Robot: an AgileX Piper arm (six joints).
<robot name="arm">
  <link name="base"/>
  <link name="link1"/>
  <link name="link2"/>
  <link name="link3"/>
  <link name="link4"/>
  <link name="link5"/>
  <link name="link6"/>
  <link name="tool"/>
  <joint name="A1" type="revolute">
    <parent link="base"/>
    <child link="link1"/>
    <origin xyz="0 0 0.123"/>
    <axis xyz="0 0 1"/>
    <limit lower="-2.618" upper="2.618"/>
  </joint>
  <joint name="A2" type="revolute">
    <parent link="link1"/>
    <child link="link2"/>
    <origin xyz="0 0 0"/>
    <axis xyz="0 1 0"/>
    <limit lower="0" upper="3.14"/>
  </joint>
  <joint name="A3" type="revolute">
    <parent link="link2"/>
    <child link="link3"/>
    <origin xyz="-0.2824 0 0.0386"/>
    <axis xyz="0 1 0"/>
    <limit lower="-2.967" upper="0"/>
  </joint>
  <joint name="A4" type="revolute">
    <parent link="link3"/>
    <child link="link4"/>
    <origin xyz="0.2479 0 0.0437"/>
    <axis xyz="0.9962 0 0.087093"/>
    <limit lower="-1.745" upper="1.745"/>
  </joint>
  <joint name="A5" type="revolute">
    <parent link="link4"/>
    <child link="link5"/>
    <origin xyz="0 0 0"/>
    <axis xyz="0 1 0"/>
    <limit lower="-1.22" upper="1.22"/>
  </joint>
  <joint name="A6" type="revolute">
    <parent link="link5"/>
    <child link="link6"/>
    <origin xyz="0.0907 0 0.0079"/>
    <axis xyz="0.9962 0 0.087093"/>
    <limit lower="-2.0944" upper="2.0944"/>
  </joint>
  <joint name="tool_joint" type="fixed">
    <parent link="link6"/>
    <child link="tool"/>
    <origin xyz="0 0 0" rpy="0 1.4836 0"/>
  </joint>
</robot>
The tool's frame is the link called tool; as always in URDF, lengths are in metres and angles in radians.
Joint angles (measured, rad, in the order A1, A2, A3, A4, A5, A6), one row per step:
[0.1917, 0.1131, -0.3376, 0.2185, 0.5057, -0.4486]
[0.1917, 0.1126, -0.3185, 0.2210, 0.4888, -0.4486]
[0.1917, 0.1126, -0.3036, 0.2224, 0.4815, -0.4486]
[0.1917, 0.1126, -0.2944, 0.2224, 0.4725, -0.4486]
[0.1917, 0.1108, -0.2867, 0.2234, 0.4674, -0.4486]
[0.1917, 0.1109, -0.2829, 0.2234, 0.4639, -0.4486]
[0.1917, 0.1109, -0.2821, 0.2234, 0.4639, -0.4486]
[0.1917, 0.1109, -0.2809, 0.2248, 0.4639, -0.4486]
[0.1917, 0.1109, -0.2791, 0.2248, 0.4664, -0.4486]
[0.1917, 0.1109, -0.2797, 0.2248, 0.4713, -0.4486]
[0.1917, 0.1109, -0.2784, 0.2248, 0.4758, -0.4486]
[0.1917, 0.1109, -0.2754, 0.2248, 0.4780, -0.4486]
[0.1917, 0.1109, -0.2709, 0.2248, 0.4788, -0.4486]
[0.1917, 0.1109, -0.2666, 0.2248, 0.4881, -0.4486]
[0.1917, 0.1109, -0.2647, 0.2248, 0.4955, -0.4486]
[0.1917, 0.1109, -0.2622, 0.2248, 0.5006, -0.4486]
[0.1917, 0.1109, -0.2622, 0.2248, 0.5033, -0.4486]
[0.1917, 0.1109, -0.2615, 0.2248, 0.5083, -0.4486]
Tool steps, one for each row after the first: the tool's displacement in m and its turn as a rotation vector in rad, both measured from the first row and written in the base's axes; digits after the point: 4 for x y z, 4 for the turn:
[0.0017, 0.0001, -0.0046, 0.0030, 0.0027, -0.0028]
[0.0030, 0.0003, -0.0088, 0.0033, 0.0107, -0.0039]
[0.0038, 0.0003, -0.0110, 0.0037, 0.0112, -0.0058]
[0.0042, 0.0003, -0.0130, 0.0048, 0.0124, -0.0067]
[0.0045, 0.0003, -0.0139, 0.0049, 0.0129, -0.0074]
[0.0046, 0.0003, -0.0141, 0.0048, 0.0137, -0.0074]
[0.0047, 0.0004, -0.0145, 0.0059, 0.0151, -0.0071]
[0.0047, 0.0005, -0.0153, 0.0049, 0.0192, -0.0065]
[0.0046, 0.0005, -0.0156, 0.0038, 0.0233, -0.0055]
[0.0046, 0.0006, -0.0164, 0.0024, 0.0288, -0.0046]
[0.0047, 0.0007, -0.0175, 0.0013, 0.0338, -0.0041]
[0.0050, 0.0007, -0.0191, 0.0003, 0.0390, -0.0039]
[0.0050, 0.0009, -0.0213, -0.0028, 0.0520, -0.0020]
[0.0049, 0.0010, -0.0225, -0.0050, 0.0609, -0.0004]
[0.0049, 0.0011, -0.0238, -0.0067, 0.0682, 0.0006]
[0.0048, 0.0012, -0.0240, -0.0074, 0.0707, 0.0012]
[0.0047, 0.0012, -0.0247, -0.0088, 0.0762, 0.0023]

